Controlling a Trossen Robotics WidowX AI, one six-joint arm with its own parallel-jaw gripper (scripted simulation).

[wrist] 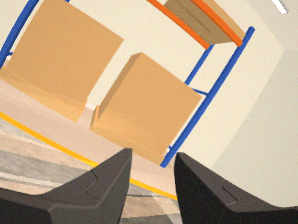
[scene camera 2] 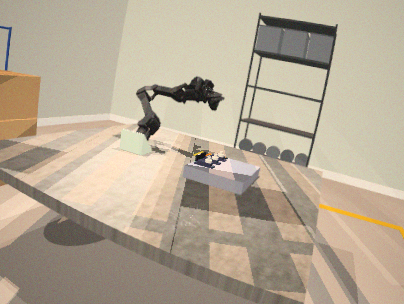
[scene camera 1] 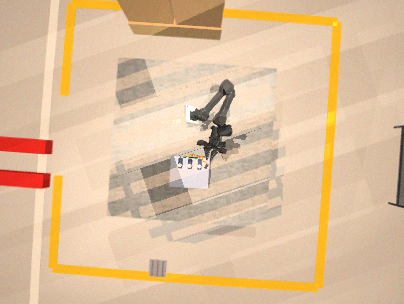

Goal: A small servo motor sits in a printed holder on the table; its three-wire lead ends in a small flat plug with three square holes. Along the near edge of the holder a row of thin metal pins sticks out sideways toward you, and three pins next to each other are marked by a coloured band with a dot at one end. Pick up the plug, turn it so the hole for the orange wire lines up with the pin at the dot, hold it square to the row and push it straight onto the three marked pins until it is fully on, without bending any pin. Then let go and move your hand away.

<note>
The pictures show: my gripper and a printed holder.
</note>
